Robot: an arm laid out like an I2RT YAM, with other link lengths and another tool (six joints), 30 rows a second.
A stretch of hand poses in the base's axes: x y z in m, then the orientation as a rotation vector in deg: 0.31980, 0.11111, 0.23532, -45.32, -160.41, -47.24; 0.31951, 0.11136, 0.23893, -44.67, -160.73, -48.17; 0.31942, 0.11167, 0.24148, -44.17, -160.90, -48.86; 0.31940, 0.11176, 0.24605, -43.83, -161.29, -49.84; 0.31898, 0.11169, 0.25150, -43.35, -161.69, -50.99; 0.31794, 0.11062, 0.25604, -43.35, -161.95, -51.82; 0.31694, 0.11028, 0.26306, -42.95, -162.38, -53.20; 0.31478, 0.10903, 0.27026, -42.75, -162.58, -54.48; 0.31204, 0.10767, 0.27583, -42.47, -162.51, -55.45; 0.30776, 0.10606, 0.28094, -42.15, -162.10, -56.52; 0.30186, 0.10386, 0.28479, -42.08, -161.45, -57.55; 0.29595, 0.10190, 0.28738, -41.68, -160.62, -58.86; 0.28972, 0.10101, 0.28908, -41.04, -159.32, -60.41; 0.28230, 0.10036, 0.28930, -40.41, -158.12, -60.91; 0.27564, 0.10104, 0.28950, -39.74, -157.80, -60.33; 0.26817, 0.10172, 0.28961, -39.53, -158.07, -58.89; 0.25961, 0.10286, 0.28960, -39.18, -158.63, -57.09; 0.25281, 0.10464, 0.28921, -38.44, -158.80, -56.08; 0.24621, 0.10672, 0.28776, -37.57, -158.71, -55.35
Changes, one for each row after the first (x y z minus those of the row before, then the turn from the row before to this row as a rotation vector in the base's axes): -0.00029, 0.00025, 0.00361, 0.44, -0.63, 0.31; -0.00009, 0.00031, 0.00255, 0.35, -0.41, 0.25; -0.00002, 0.00009, 0.00457, 0.40, -0.73, 0.09; -0.00042, -0.00007, 0.00545, 0.49, -0.81, 0.16; -0.00104, -0.00107, 0.00454, 0.33, -0.58, -0.12; -0.00100, -0.00034, 0.00702, 0.58, -0.95, 0.07; -0.00216, -0.00125, 0.00720, 0.60, -0.72, -0.03; -0.00274, -0.00136, 0.00557, 0.56, -0.36, 0.09; -0.00428, -0.00161, 0.00511, 0.75, -0.12, 0.14; -0.00590, -0.00220, 0.00385, 0.81, 0.09, 0.01; -0.00591, -0.00196, 0.00259, 1.06, 0.11, 0.22; -0.00623, -0.00089, 0.00170, 1.41, 0.37, 0.41; -0.00742, -0.00065, 0.00022, 0.83, 0.75, 0.53; -0.00666, 0.00068, 0.00020, -0.11, 0.51, 0.59; -0.00747, 0.00068, 0.00011, -0.85, 0.42, 0.32; -0.00856, 0.00114, -0.00001, -1.16, 0.32, 0.42; -0.00680, 0.00178, -0.00039, -0.55, 0.28, 0.62; -0.00660, 0.00208, -0.00145, -0.28, 0.37, 0.71
